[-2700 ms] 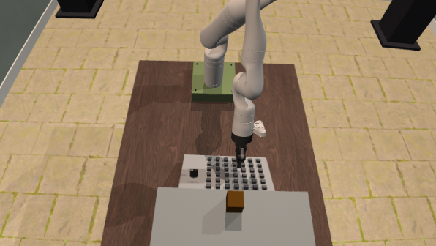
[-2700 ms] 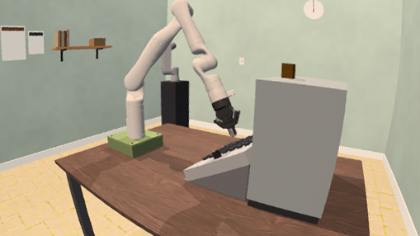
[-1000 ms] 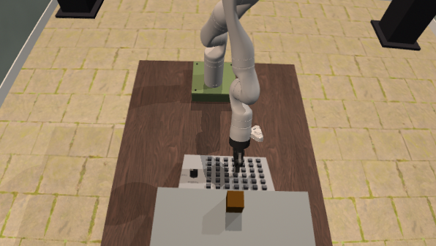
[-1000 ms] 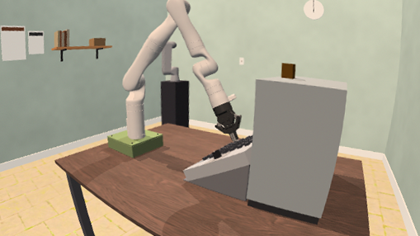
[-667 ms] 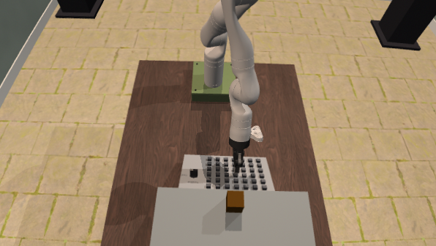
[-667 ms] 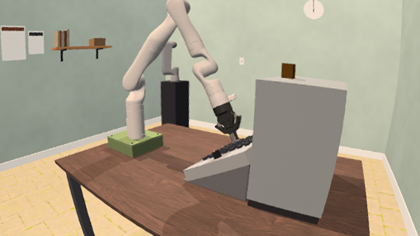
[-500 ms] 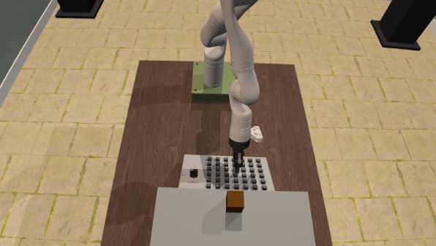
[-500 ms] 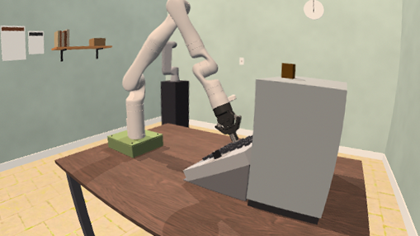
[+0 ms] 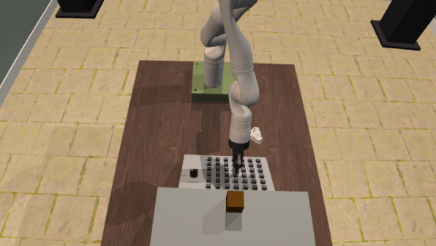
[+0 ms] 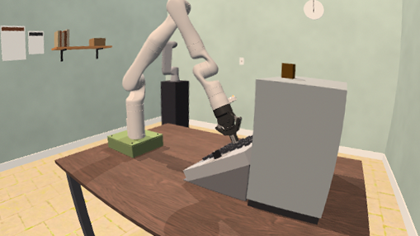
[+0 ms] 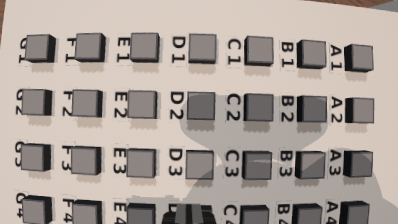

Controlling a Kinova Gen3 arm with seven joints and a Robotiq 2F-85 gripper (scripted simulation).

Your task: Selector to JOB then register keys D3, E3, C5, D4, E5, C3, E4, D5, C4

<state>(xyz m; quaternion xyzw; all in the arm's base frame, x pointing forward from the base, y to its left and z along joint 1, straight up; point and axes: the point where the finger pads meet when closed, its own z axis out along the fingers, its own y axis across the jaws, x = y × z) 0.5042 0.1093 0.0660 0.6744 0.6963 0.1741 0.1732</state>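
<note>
My hand is 20 mm short of the D4 key and 20 mm above it. From my hand the other things lie so: D3 key (30 mm to the left, 20 mm below, 20 mm ahead); E4 key (30 mm below, 10 mm behind); D5 key (40 mm to the right, 20 mm below, 20 mm ahead).
</note>
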